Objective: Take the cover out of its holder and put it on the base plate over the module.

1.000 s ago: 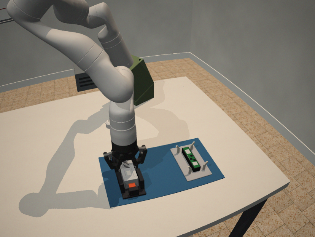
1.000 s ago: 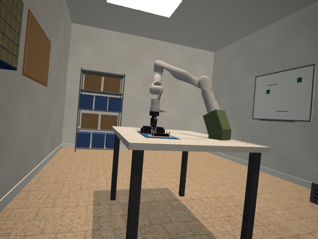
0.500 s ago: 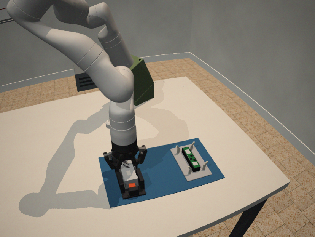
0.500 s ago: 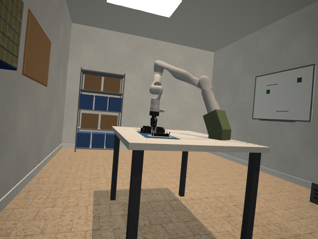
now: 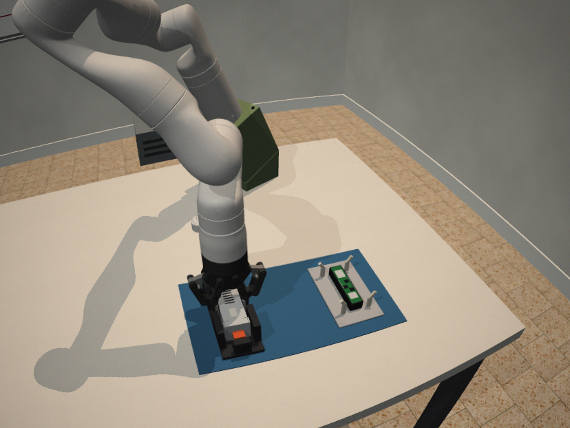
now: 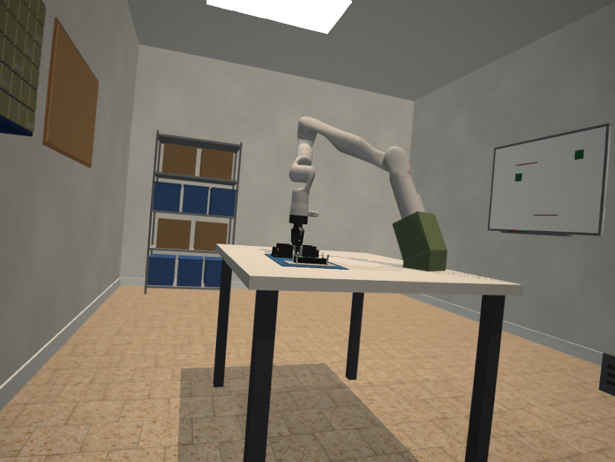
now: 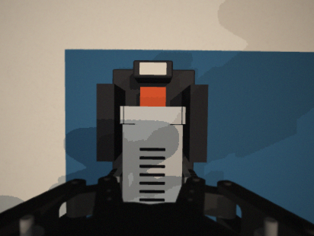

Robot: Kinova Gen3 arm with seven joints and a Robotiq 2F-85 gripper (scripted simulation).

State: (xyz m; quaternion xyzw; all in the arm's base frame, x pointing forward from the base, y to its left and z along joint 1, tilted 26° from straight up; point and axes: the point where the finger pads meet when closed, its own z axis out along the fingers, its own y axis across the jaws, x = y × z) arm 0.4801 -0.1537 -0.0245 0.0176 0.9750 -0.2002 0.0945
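Right now the grey cover is right at my hand.
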